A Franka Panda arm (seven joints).
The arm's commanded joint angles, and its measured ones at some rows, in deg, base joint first. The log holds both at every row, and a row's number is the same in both.
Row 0, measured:
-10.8, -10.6, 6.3, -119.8, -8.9, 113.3, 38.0
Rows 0 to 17, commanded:
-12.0, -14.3, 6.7, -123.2, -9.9, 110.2, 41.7
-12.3, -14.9, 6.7, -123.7, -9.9, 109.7, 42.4
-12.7, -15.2, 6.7, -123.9, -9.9, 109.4, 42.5
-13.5, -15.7, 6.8, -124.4, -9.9, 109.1, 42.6
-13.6, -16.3, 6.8, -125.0, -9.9, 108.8, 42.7
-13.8, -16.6, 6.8, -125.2, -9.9, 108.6, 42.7
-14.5, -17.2, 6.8, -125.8, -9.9, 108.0, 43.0
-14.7, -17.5, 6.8, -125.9, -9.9, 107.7, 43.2
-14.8, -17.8, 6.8, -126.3, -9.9, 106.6, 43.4
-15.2, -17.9, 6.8, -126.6, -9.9, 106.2, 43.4
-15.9, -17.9, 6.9, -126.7, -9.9, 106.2, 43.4
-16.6, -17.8, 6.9, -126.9, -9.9, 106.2, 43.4
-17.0, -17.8, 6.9, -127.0, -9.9, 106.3, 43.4
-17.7, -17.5, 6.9, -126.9, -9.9, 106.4, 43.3
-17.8, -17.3, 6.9, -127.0, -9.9, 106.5, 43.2
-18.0, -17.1, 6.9, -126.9, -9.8, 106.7, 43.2
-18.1, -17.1, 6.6, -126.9, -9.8, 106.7, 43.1
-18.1, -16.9, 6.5, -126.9, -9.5, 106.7, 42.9
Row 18, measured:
-17.4, -16.6, 6.2, -126.6, -8.9, 107.1, 42.4
